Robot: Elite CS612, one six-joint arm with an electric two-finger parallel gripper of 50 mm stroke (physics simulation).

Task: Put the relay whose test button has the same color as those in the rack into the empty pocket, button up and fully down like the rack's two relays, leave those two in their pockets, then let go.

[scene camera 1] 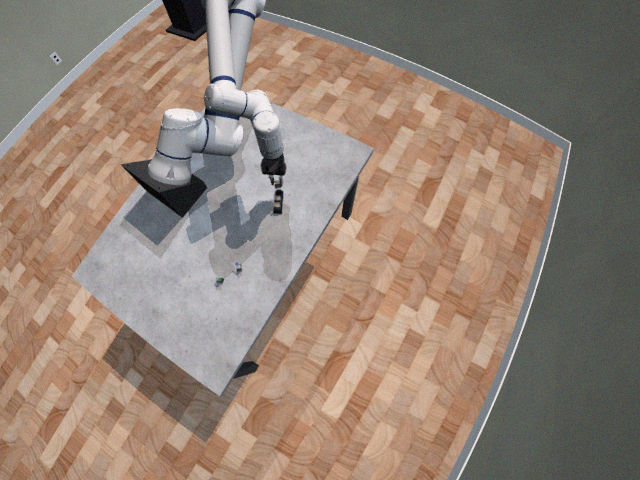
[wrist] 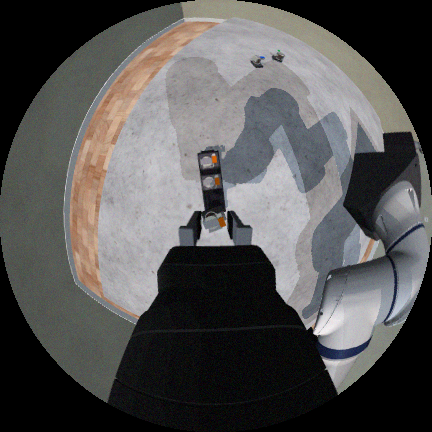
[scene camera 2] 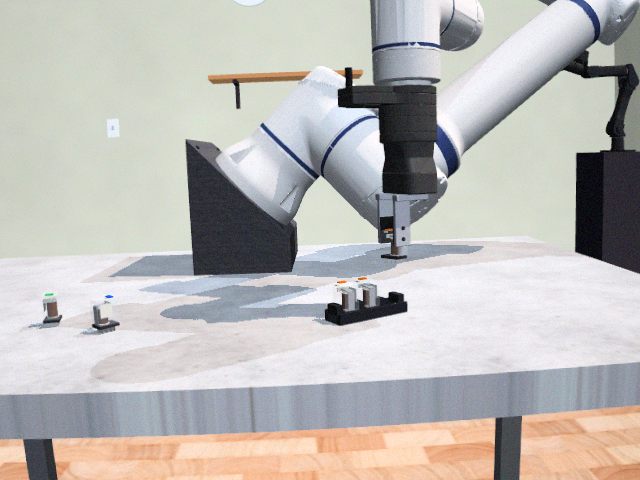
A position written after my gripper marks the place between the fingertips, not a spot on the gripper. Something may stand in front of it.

I see my gripper (scene camera 2: 394,244), a blue-button relay (scene camera 2: 104,310), an orange-button relay (scene camera 2: 345,293) and a black rack (scene camera 2: 394,304).
My gripper also shows in the wrist view (wrist: 213,219).
